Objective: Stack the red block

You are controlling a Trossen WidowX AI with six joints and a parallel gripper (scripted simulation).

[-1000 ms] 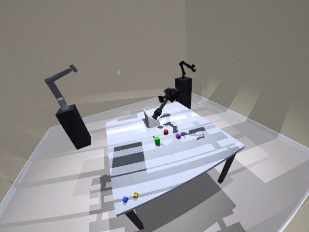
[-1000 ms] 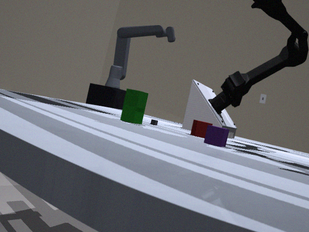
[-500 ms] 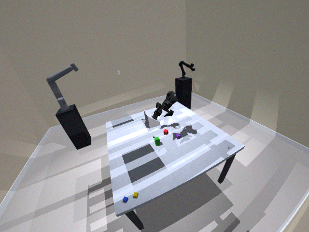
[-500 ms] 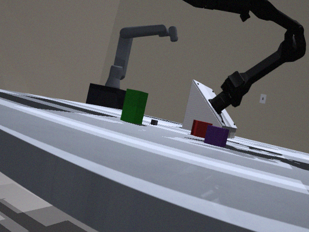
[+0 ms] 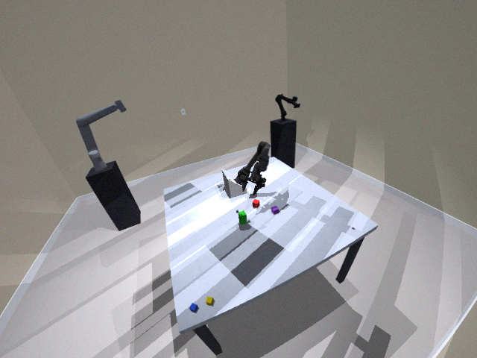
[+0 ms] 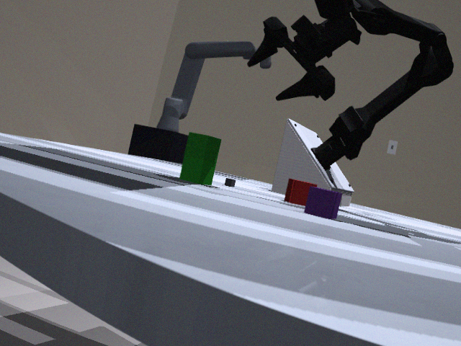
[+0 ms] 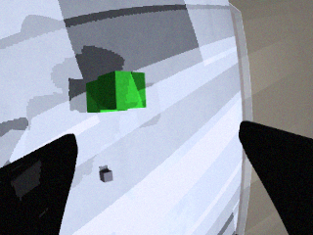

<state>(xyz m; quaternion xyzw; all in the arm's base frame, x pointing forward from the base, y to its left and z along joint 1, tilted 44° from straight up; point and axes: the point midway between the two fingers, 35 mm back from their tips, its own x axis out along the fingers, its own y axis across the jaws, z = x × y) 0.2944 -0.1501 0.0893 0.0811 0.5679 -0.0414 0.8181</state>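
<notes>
The red block lies 180 mm below my gripper tip, 100 mm to the left of it and 80 mm behind it. The rest, counted from my gripper tip: small black cube (200 mm below, 100 mm behind, 60 mm to the right); yellow block (470 mm to the right, 420 mm ahead, 190 mm below); purple block (190 mm below, 170 mm to the left, 70 mm ahead).
</notes>
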